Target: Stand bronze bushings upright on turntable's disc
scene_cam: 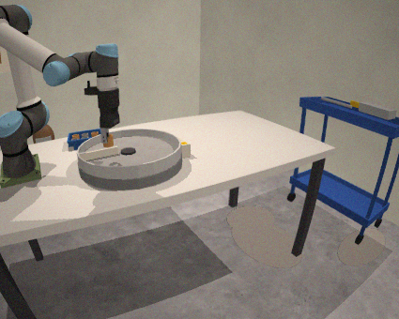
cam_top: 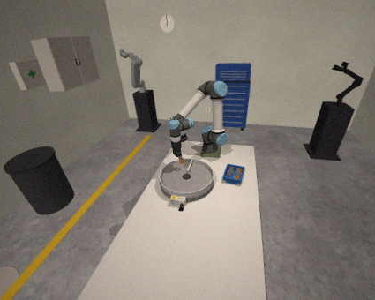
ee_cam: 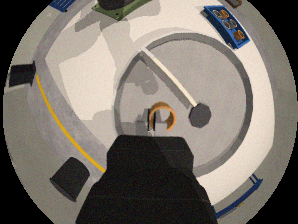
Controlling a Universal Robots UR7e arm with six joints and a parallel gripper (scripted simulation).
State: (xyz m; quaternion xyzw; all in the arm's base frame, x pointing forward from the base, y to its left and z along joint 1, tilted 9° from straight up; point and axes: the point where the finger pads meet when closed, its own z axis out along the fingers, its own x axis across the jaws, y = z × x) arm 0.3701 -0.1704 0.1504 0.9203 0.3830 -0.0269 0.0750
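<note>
Now: hand 10 cm short of the grey turntable, 7 cm to the right of it and 10 cm above it. From my hand the other things lie so: blue crate (3 cm behind, 43 cm to the left, 13 cm below).
</note>
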